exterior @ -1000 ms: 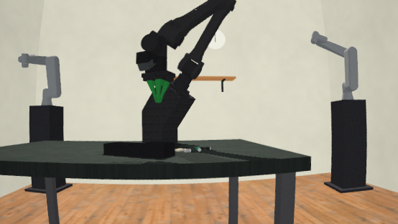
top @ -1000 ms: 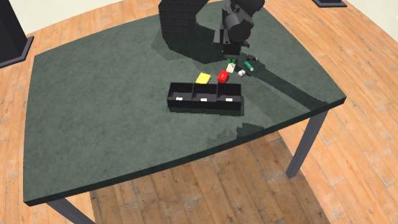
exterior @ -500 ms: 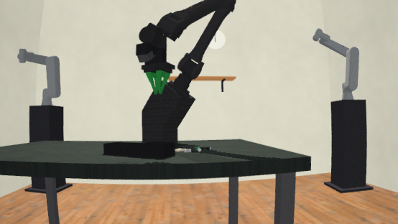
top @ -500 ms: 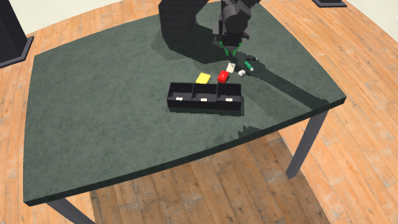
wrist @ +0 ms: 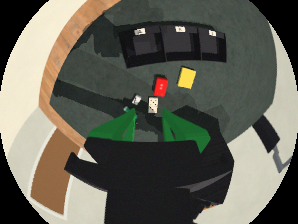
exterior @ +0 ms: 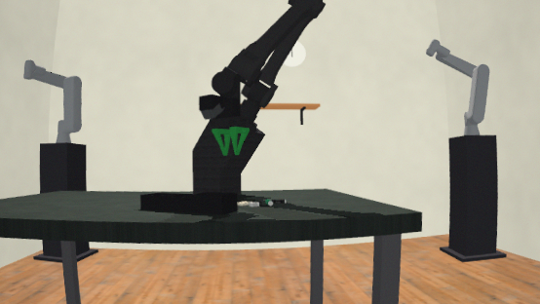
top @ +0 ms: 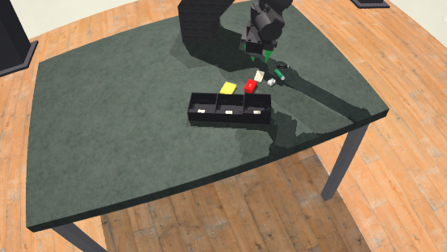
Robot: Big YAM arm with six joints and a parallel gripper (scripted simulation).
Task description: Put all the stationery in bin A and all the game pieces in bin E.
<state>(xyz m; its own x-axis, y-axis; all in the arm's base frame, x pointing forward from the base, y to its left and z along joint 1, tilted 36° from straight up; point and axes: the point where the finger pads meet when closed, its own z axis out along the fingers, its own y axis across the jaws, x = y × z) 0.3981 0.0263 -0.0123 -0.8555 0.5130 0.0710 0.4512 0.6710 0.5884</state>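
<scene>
My hand is 150 mm above the white die, 80 mm past it and 30 mm to the right of it. From my hand the other things lie so: grey piece 140 mm below, 60 mm to the left, 40 mm behind; red block 140 mm below, 40 mm behind, 10 mm to the right; bin row 130 mm below, 110 mm to the right, 60 mm ahead.
</scene>
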